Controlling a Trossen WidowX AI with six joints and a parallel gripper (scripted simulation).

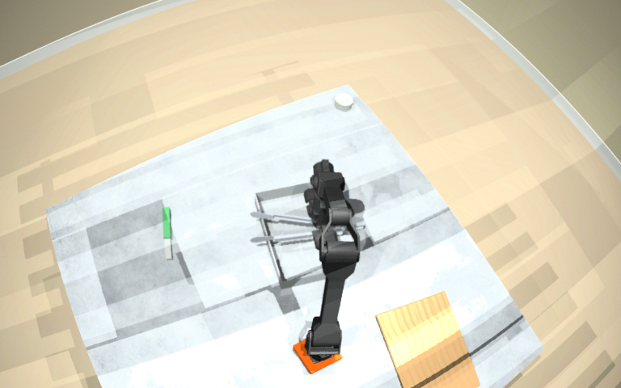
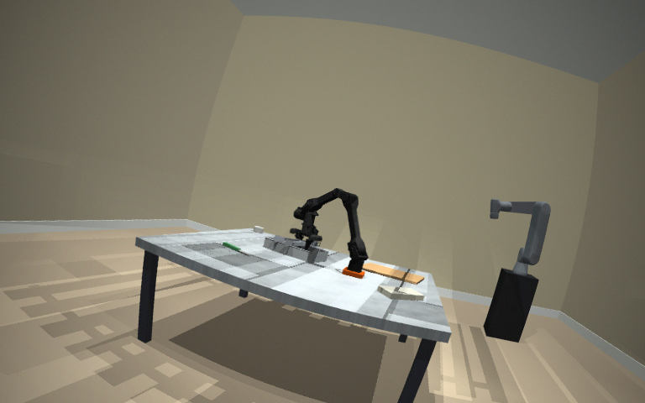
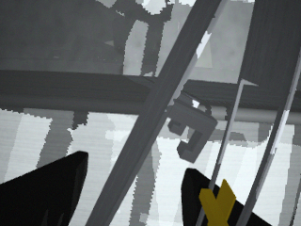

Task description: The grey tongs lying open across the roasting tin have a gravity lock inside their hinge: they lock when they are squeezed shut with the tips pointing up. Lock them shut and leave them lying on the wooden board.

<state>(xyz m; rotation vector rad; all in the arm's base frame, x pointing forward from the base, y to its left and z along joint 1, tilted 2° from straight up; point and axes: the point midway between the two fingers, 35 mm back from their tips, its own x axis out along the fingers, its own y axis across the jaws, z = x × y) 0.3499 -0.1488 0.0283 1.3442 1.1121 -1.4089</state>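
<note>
Now: gripper tip 2 cm short of the grey roasting tin and 6 cm to the right of it. Round my gripper tip: small white cylinder (47 cm ahead, 32 cm to the right, 1 cm below); then green-handled tool (15 cm ahead, 44 cm to the left, 2 cm below); then wooden board (50 cm behind, 15 cm to the right, 2 cm below).
</note>
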